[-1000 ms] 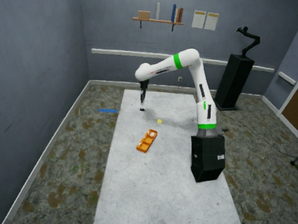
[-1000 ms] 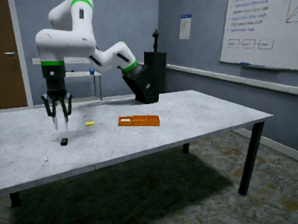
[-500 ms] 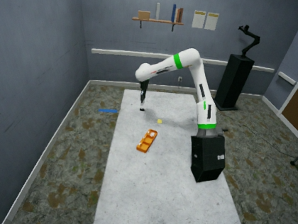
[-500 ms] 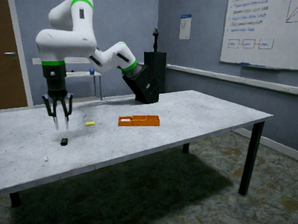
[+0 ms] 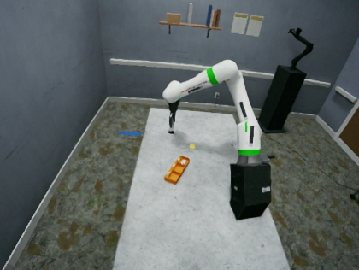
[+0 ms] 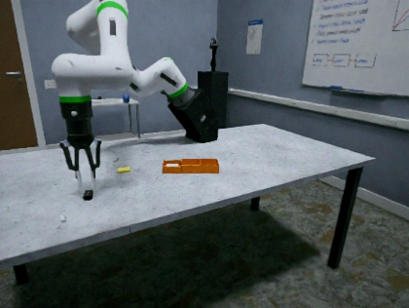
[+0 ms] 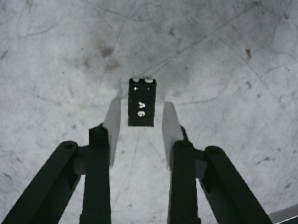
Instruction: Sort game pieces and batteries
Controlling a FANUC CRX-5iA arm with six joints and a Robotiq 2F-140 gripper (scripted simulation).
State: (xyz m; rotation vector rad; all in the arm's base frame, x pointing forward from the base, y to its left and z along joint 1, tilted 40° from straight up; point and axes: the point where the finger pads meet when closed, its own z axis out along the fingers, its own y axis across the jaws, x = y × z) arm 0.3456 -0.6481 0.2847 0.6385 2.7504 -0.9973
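My gripper is now 10 mm past the black battery and 70 mm above it. From my hand the other things lie so: orange bin block (20 mm ahead, 450 mm to the left, 60 mm below); white domino (30 mm behind, 380 mm to the left, 60 mm below); yellow flat piece (150 mm behind, 200 mm to the left, 70 mm below).
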